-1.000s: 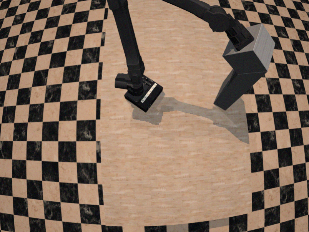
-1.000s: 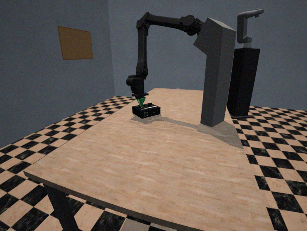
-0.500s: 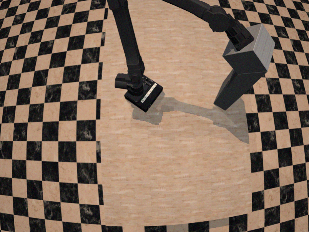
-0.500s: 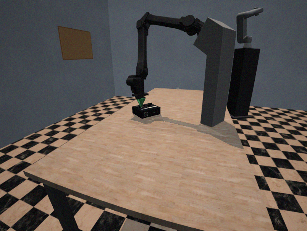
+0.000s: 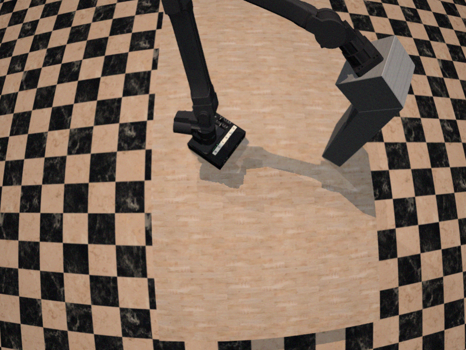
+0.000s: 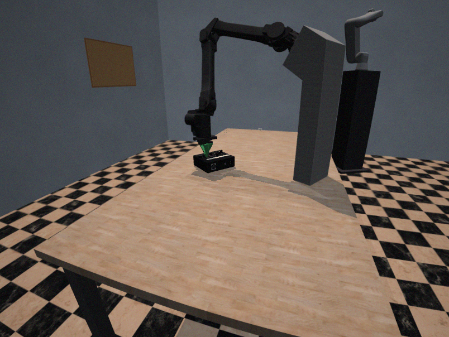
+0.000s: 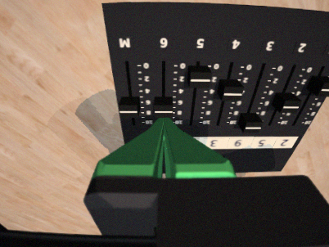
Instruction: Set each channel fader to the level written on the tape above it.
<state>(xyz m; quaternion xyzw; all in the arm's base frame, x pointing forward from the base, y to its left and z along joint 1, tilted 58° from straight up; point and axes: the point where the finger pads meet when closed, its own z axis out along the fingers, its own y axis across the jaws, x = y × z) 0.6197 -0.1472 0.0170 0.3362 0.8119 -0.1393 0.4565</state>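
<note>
My hand is 10 mm to the left of the channel 6 fader cap and 10 mm short of it. Round my hand: master fader cap (30 mm ahead); then channel 4 fader cap (40 mm to the right, 30 mm behind); then channel 5 fader cap (40 mm to the right).
</note>
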